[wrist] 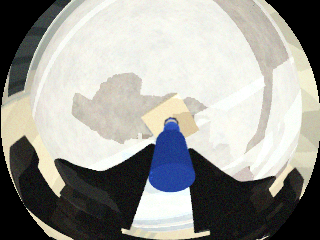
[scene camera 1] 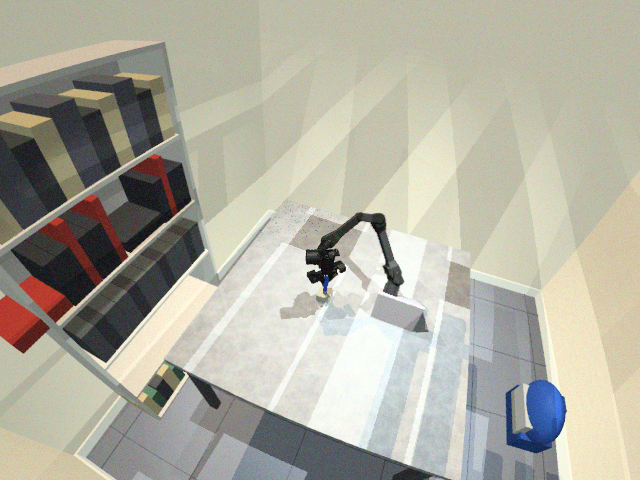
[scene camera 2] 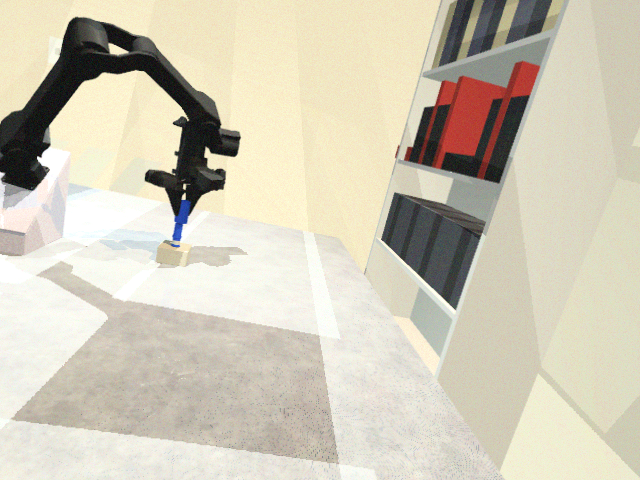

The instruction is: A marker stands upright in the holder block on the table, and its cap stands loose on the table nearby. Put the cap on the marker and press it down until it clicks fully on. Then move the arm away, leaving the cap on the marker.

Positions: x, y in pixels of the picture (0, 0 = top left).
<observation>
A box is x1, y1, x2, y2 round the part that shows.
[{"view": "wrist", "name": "my gripper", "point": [171, 150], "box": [9, 135, 303, 239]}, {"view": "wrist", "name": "blue cap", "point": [171, 170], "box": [148, 128, 195, 192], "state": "held by my gripper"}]
</observation>
